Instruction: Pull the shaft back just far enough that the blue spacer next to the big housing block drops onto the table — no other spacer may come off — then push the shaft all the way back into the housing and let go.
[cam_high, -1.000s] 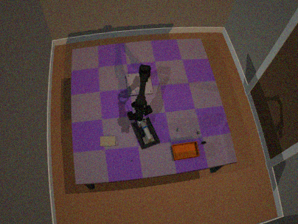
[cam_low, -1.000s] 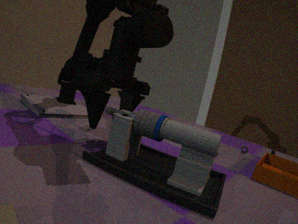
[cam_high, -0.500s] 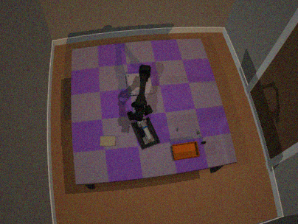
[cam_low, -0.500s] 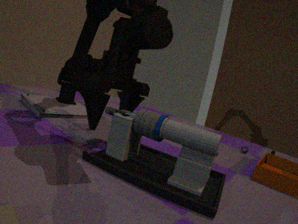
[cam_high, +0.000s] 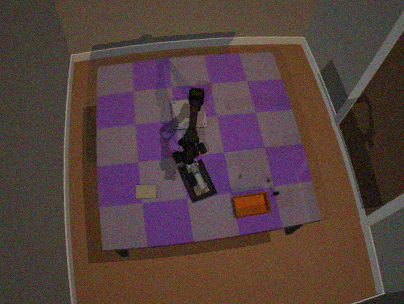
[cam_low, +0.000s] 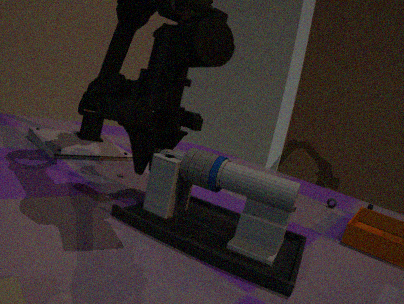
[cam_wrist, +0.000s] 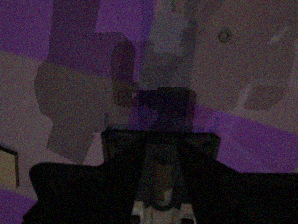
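Now: gripper tip 6 cm short of the shaft, 3 cm to the right of it and 3 cm below it. Also, from my gripper tip: beige card 20 cm ahead, 23 cm to the right, 4 cm below; orange tray 24 cm ahead, 37 cm to the left, 4 cm below; blue spacer 10 cm ahead, 5 cm to the left, 3 cm above.
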